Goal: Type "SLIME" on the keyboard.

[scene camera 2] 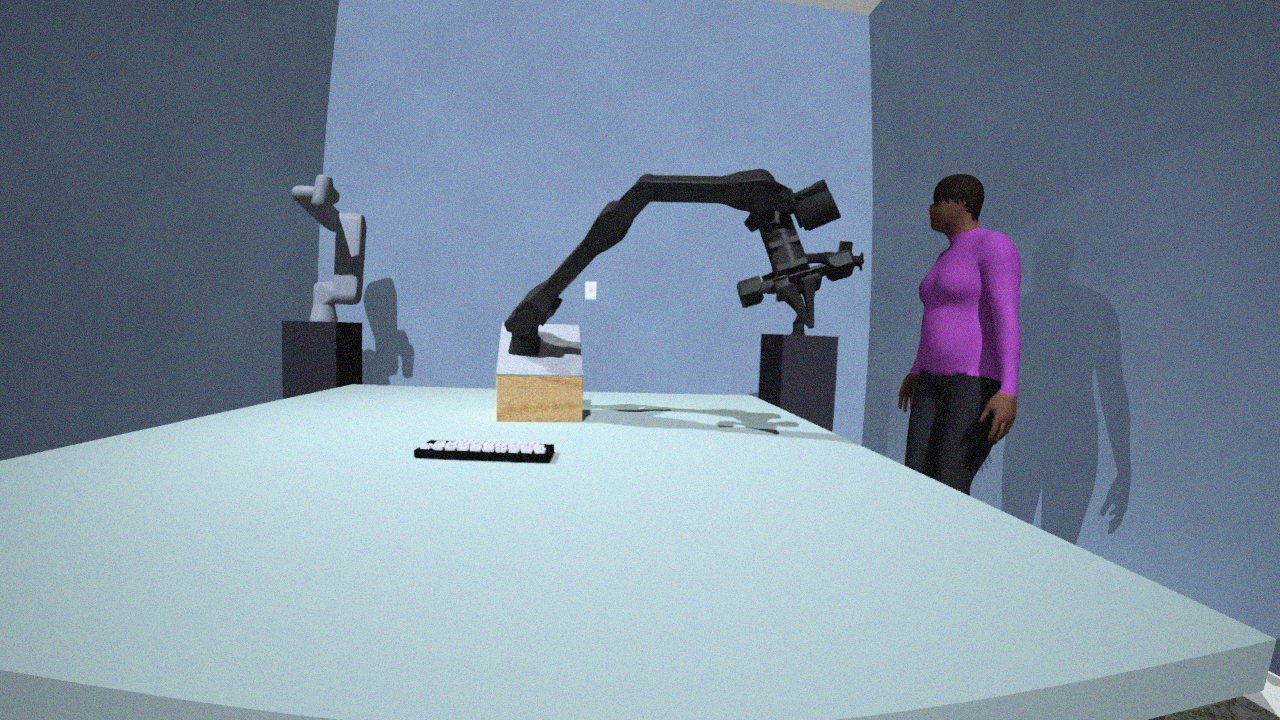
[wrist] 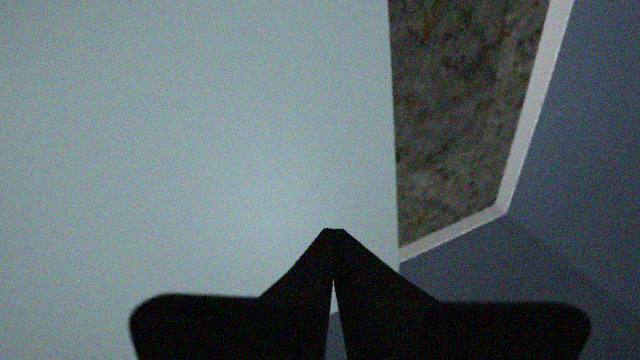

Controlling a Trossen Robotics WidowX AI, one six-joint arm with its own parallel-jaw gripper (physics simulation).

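Where they show: gripper, fingertip midpoint: (scene camera 2: pixel 811 327) (wrist: pixel 332 238); arm's base at its link origin: (scene camera 2: pixel 524 345).
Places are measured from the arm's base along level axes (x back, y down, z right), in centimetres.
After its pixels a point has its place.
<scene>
A small keyboard (scene camera 2: pixel 484 451) @[x -36.6, y 14.3, z 1.3 cm] with a black case and pale keys lies on the pale table (scene camera 2: pixel 626 573) @[x -69.9, y 15.6, z -16.6 cm] (wrist: pixel 200 125) @[x -37.3, y 15.6, z -40.6 cm], left of the middle in the scene view. It does not show in the wrist view, and its key letters are too small to read. My gripper (scene camera 2: pixel 810 324) @[x -36.8, y -5.3, z -47.8 cm] (wrist: pixel 332 238) @[x -36.8, y -5.3, z -47.8 cm] is shut and empty, its two black fingertips touching. It hangs high above the table's right side, far to the right of the keyboard and pointing down.
My arm stands on a wooden block (scene camera 2: pixel 539 397) @[x -6.9, y 10.4, z -4.0 cm] behind the keyboard. A person in a purple top (scene camera 2: pixel 962 300) stands beyond the table's right edge. Dark pedestals (scene camera 2: pixel 308 358) (scene camera 2: pixel 810 376) stand behind the table, the left one bearing a grey arm (scene camera 2: pixel 349 237).
</scene>
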